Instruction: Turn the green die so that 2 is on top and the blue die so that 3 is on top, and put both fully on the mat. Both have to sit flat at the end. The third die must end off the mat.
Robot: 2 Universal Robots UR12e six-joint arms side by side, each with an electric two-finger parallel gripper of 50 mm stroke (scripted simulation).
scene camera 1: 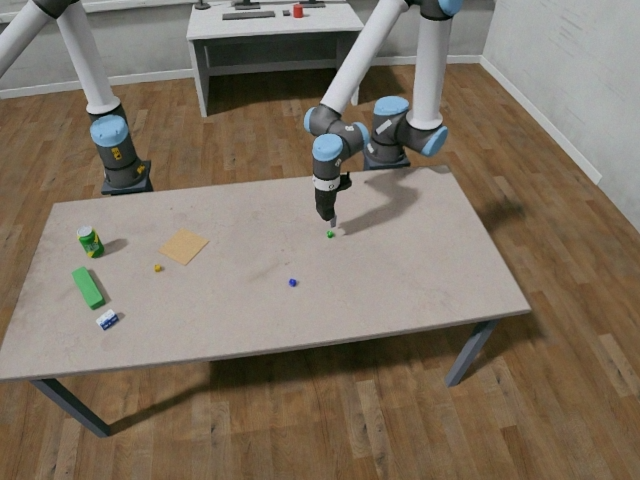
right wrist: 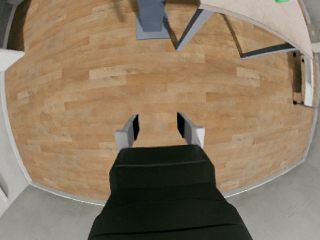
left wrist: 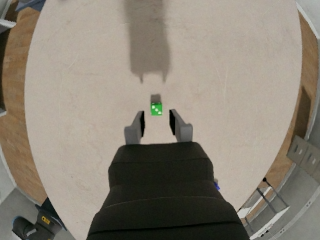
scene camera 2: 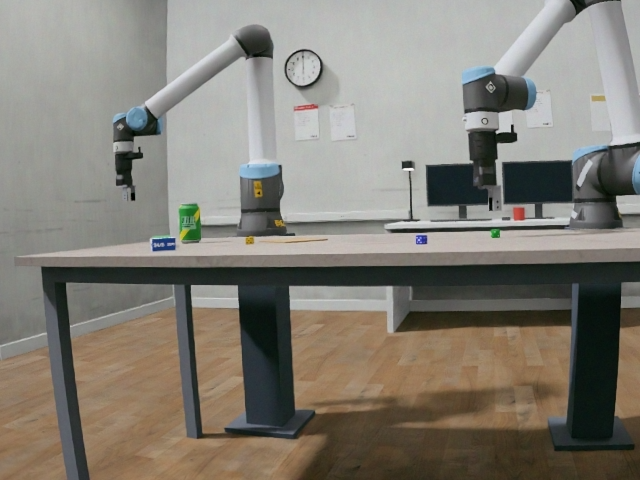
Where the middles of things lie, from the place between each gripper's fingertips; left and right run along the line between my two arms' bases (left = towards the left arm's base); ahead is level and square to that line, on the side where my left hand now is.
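Labels:
Picture the tan mat (scene camera 1: 184,245): my left gripper (scene camera 2: 495,210) is 560 mm to the left of it, 30 mm past it and 80 mm above it.
My right gripper, meanwhile, is 480 mm short of the mat and 900 mm to the right of it, and it's 170 mm above it.

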